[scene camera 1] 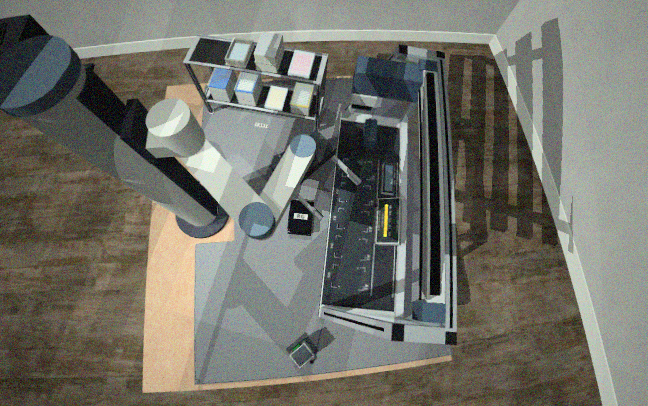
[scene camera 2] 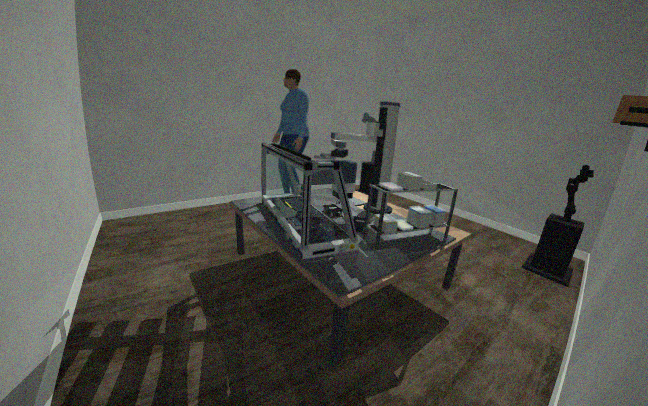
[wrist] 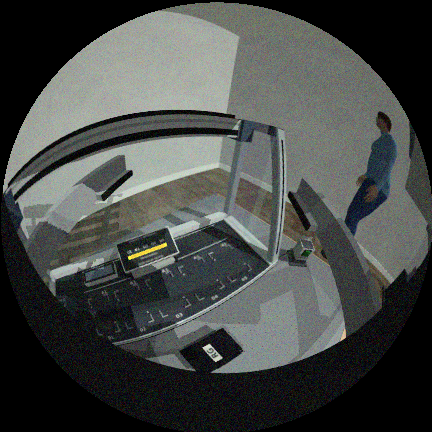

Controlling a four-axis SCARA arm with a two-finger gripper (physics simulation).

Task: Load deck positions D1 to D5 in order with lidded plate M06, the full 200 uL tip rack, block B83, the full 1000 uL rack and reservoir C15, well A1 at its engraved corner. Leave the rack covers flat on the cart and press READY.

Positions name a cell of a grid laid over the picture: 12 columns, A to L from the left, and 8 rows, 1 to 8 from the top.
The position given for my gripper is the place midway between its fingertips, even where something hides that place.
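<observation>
Holding nothing, my gripper (scene camera 1: G4) (wrist: F4) is visible in both views. A dark cart bay (scene camera 1: D2) and a gantry frame (scene camera 1: H7) are visible to me as well.
</observation>
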